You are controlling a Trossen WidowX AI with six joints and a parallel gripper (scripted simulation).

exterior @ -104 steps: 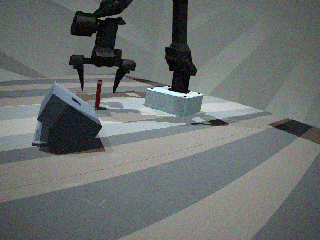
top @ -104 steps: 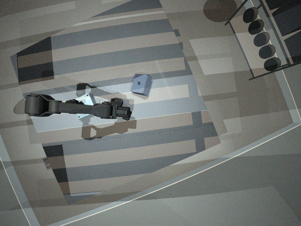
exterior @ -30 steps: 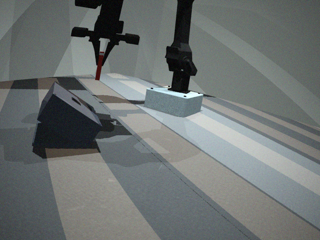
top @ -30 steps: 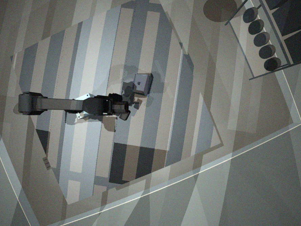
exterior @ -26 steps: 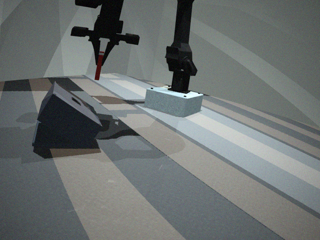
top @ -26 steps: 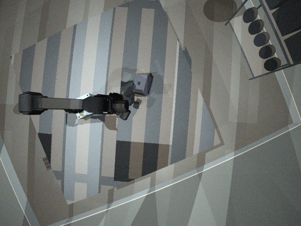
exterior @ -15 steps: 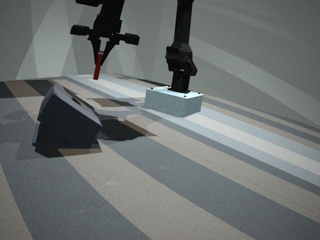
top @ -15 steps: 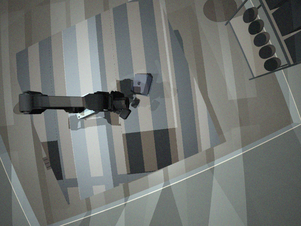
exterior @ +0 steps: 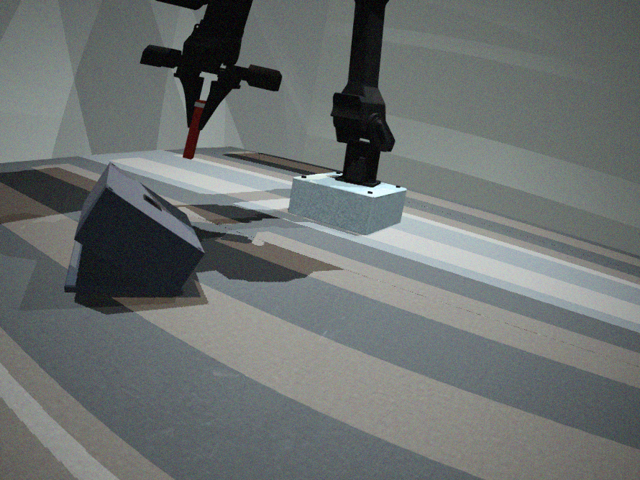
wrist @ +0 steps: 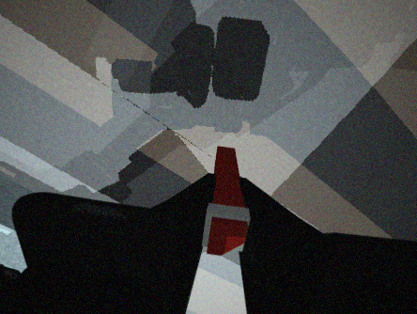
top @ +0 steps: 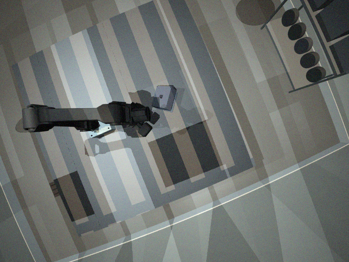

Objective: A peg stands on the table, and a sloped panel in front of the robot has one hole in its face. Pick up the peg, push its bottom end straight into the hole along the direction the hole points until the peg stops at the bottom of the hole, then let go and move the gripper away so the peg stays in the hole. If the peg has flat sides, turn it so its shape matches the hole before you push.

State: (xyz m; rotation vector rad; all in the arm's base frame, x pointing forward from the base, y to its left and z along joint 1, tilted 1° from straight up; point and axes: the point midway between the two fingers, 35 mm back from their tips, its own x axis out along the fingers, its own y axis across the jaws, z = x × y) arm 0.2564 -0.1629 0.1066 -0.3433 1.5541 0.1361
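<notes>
Now: gripper tip 190 mm short of the sloped panel, 80 mm above it and 60 mm to the right of it. Round my gripper tip: red peg (20 mm above).
</notes>
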